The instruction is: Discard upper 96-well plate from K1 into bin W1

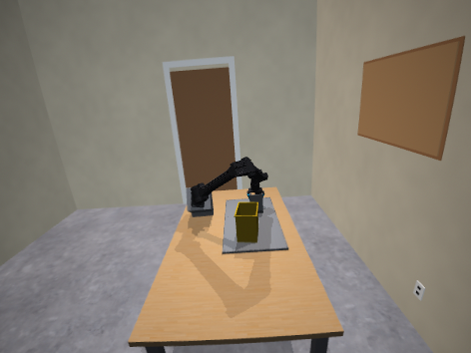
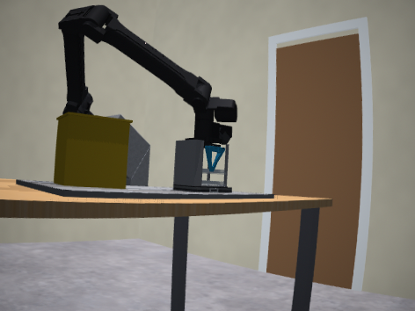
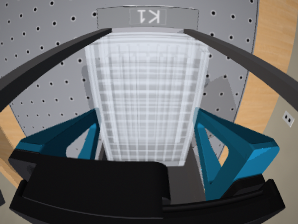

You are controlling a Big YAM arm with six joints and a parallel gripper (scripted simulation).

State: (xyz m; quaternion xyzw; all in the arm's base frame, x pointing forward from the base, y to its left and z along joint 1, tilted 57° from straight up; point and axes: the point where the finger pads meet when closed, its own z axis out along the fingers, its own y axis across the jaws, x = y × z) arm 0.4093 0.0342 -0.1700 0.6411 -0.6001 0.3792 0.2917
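My gripper is now 340 mm to the left of the bin, 70 mm past it and 20 mm below it.
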